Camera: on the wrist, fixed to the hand. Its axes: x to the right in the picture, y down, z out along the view.
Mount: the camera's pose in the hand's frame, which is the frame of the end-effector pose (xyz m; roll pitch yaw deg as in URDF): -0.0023 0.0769 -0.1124 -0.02 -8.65 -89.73
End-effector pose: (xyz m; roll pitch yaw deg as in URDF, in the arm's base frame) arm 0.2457 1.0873 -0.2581 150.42 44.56 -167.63
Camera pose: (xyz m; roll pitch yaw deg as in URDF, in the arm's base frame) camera 0.1518 1.0784 -0.1598 -128.64 26.37 -48.88
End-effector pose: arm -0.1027 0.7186 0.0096 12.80 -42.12 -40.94
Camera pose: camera 0.0084 0.7545 -0.0606 42.23 2.90 -127.96
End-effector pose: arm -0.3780 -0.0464 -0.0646 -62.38 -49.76 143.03
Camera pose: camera -0.4117 0.0590 -0.1440 74.58 -37.91 -12.64
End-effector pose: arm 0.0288 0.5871 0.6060 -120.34 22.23 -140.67
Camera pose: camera -0.0528 0.6958 0.5980 -146.74 -45.87 -76.04
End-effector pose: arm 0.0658 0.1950 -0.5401 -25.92 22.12 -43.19
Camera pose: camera 0.0410 0.2458 -0.6640 -26.40 -31.59 -118.36
